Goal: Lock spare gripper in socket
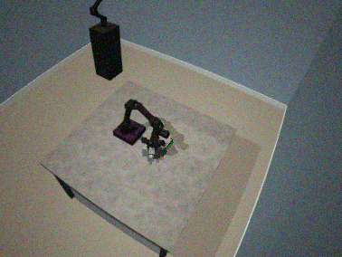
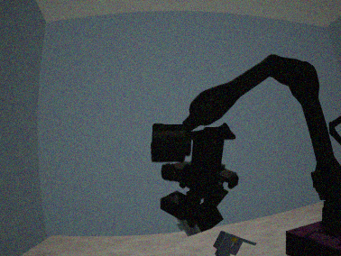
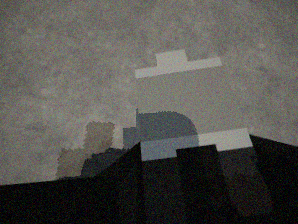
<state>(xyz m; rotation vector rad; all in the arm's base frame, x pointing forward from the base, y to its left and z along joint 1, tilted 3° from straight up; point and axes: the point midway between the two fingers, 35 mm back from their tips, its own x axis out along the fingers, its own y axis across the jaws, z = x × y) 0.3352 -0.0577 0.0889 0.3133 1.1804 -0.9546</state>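
My gripper tip is now 60 mm past the grey socket block, 90 mm to the right of it and 70 mm above it. From my gripper tip the other things lie so: green bar 50 mm ahead, 190 mm to the left, 100 mm below; spare gripper 10 mm ahead, 10 mm above.
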